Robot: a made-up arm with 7 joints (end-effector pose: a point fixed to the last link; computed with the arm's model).
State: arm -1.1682 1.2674 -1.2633 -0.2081 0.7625 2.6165 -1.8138
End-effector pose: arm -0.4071 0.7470 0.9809 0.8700 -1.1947 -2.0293
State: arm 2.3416 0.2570 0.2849 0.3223 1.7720 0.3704 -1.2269
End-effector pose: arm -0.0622 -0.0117 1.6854 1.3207 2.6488 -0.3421
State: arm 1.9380 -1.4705 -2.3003 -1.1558 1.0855 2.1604 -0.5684
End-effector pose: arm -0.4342 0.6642 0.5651 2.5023 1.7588 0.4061
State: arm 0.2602 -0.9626 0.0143 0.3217 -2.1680 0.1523 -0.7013
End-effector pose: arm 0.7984 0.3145 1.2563 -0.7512 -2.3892 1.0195
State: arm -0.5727 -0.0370 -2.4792 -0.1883 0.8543 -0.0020 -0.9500
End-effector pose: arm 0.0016 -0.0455 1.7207 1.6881 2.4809 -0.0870
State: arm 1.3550 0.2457 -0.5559 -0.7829 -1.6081 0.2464 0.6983
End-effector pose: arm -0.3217 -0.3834 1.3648 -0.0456 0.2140 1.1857
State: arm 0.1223 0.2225 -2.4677 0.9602 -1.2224 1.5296 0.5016
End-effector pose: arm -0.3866 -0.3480 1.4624 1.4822 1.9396 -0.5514
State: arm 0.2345 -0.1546 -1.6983 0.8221 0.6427 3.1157 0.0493
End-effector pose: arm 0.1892 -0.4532 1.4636 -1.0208 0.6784 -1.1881
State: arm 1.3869 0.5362 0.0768 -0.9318 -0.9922 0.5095 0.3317
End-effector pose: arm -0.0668 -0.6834 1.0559 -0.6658 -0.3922 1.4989
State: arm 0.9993 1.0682 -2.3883 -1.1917 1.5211 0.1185 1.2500
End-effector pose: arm -0.3860 -0.2073 1.3524 -1.1597 0.5203 1.4451
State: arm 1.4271 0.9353 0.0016 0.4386 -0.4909 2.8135 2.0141
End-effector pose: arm -0.0181 -0.5474 1.3843 -1.7214 -2.5135 -0.2782
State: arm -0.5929 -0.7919 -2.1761 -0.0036 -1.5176 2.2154 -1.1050
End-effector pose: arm 0.5831 -0.3886 1.2989 -0.2868 0.2344 1.2195
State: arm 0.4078 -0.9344 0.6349 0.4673 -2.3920 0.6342 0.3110
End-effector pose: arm 0.6478 0.4603 1.2651 -0.9678 2.6858 -0.2399
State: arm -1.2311 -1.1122 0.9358 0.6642 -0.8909 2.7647 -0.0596
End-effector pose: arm 0.3718 -0.7644 0.9879 -1.0370 1.5165 -0.0915
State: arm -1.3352 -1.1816 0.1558 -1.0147 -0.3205 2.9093 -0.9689
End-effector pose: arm -0.0903 -0.5052 1.3483 -0.0741 0.6955 -2.4158
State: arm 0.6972 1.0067 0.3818 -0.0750 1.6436 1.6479 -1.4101
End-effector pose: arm -0.5731 -0.4481 1.2472 -1.4455 -1.1372 0.3050
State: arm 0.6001 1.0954 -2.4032 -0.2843 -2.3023 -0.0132 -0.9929
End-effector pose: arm -0.5558 -0.4006 1.3934 -2.8433 0.2053 -0.9220
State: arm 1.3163 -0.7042 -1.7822 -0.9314 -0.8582 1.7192 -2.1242
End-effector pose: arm -0.2048 0.5815 1.1357 1.0962 0.3573 -1.7215
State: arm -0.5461 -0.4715 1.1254 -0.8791 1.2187 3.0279 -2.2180
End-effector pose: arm 0.0096 -0.3111 1.5282 0.5532 0.3690 0.8410
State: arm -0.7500 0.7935 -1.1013 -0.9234 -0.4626 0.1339 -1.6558
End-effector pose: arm -0.2645 0.7146 1.0403 1.8281 1.2574 -0.9722
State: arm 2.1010 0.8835 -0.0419 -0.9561 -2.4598 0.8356 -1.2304
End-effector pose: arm 0.2720 -0.7080 0.8180 -0.1076 2.5086 1.7990
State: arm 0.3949 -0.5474 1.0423 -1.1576 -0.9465 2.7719 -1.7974
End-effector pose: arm 0.2649 -0.3443 1.2948 0.9910 1.1658 -0.4765
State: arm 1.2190 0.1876 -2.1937 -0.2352 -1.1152 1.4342 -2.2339
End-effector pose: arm -0.0625 0.0754 1.6271 -1.8569 -1.1675 1.3687
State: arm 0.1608 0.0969 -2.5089 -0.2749 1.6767 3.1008 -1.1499
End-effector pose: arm 0.0295 -0.1531 1.6493 -0.3699 0.0243 -1.6535
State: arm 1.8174 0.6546 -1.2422 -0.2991 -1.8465 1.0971 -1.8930
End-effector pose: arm -0.0887 -0.4882 1.4651 -0.9085 -2.6909 0.5018
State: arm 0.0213 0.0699 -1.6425 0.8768 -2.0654 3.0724 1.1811
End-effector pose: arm -0.0354 -0.3775 1.5793 0.7795 -2.8374 -0.4710
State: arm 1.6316 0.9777 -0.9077 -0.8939 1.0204 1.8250 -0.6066
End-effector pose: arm -0.1274 -0.7147 1.0193 -0.3402 -0.9314 -0.1084
